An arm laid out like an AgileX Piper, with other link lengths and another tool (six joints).
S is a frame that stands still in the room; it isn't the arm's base.
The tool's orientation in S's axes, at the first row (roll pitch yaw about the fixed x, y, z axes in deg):
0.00 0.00 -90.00
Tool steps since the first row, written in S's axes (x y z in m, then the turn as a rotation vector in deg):
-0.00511 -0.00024 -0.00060 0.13 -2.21 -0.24
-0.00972 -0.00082 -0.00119 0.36 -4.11 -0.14
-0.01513 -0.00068 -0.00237 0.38 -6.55 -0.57
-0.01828 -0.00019 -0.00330 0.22 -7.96 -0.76
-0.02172 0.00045 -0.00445 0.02 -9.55 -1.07
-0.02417 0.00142 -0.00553 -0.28 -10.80 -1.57
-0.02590 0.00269 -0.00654 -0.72 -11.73 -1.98
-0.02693 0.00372 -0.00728 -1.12 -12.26 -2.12
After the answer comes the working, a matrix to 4 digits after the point.
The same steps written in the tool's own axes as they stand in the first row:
0.00024 -0.00511 -0.00060 2.21 0.13 -0.24
0.00082 -0.00972 -0.00119 4.11 0.36 -0.14
0.00068 -0.01513 -0.00237 6.55 0.38 -0.57
0.00019 -0.01828 -0.00330 7.96 0.22 -0.76
-0.00045 -0.02172 -0.00445 9.55 0.02 -1.07
-0.00142 -0.02417 -0.00553 10.80 -0.28 -1.57
-0.00269 -0.02590 -0.00654 11.73 -0.72 -1.98
-0.00372 -0.02693 -0.00728 12.26 -1.12 -2.12

The tool's axes in the first row as the columns of a matrix, in S's axes (rounded; the answer above uses it unrounded):
0.0000 1.0000 0.0000
-1.0000 0.0000 0.0000
0.0000 0.0000 1.0000

